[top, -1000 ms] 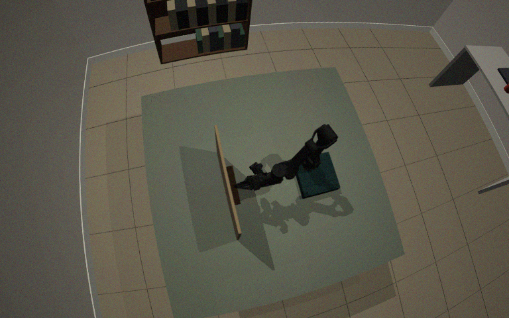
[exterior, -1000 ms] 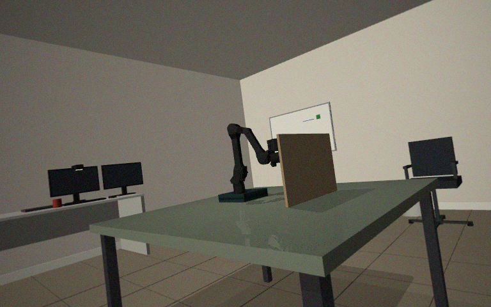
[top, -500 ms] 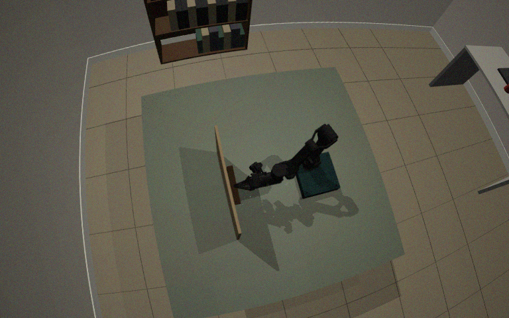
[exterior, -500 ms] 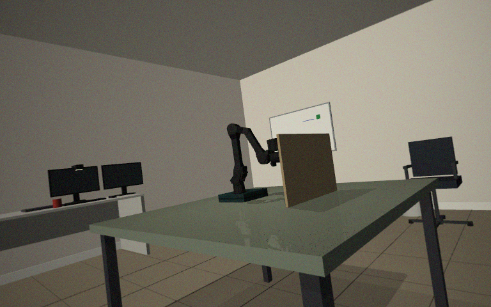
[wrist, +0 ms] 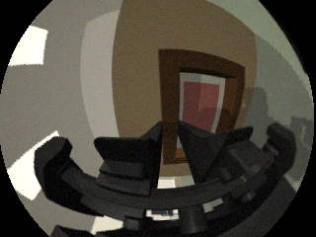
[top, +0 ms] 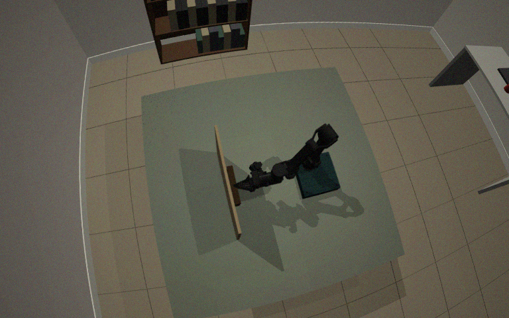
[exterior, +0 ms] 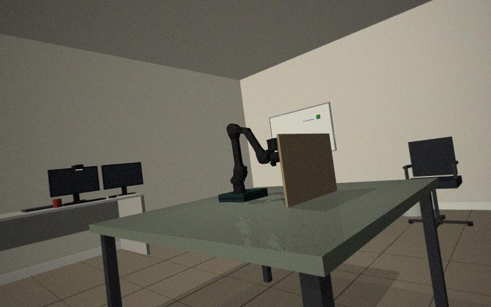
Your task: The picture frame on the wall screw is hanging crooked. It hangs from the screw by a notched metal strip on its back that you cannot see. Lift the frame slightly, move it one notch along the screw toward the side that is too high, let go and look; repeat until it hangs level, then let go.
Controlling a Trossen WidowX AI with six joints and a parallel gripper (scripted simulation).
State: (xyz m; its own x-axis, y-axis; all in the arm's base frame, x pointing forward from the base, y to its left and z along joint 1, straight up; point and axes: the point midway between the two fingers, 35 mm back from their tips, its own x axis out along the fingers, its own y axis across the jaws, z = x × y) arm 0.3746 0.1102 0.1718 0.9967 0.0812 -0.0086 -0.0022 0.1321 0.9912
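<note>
Right now my gripper tip is 50 mm above the brown picture frame, 10 mm to the left of it and 10 mm short of it. From my gripper tip the other things lie so: tan wall board: 60 mm below, 20 mm to the right, 20 mm ahead.
</note>
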